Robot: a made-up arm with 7 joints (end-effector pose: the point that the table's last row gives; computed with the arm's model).
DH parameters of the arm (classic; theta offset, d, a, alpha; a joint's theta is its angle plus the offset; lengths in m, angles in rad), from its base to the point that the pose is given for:
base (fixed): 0 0.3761 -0.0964 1.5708
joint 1: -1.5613 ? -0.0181 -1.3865
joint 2: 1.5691 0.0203 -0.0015 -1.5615
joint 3: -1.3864 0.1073 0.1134 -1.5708
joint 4: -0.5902 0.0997 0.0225 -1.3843
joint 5: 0 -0.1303 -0.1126 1.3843
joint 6: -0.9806 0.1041 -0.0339 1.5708
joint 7: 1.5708 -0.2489 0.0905 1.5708
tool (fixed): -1.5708 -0.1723 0 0
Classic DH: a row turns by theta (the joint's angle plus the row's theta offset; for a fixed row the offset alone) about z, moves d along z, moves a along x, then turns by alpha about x.
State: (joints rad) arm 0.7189 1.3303 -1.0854 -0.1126 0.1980 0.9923 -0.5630
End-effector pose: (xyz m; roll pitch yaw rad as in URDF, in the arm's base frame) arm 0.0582 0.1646 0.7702 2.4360 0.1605 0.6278
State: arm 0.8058 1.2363 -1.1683 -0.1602 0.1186 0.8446 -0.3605
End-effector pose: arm 0.0802 0.1918 0.7211 2.0834 0.2222 0.3394
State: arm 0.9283 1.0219 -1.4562 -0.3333 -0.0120 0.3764 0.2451
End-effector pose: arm 0.1993 0.0807 0.5231 1.1272 0.3300 -0.5675
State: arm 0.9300 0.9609 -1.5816 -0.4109 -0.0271 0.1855 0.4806
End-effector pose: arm 0.1958 -0.0175 0.4368 0.7288 0.3507 -0.9361
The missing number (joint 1, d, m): -0.0927
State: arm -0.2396 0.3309 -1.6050 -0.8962 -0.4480 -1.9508 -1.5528
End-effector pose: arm 0.2091 0.3590 0.3465 -0.8993 -0.4855 1.3463
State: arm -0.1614 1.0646 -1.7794 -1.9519 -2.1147 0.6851 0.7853
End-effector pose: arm -0.1972 -0.2655 0.5057 -3.0478 0.1411 -1.2411
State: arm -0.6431 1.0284 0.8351 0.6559 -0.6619 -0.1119 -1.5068
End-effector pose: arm -0.1063 0.1325 0.7979 2.1218 -0.4396 1.1336
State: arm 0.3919 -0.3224 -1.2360 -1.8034 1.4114 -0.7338 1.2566
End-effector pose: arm -0.1540 -0.0181 0.5501 1.3548 0.1113 -2.9883
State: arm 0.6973 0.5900 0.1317 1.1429 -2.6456 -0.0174 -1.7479
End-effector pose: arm -0.2516 -0.0754 0.4542 0.8250 0.4705 2.6566
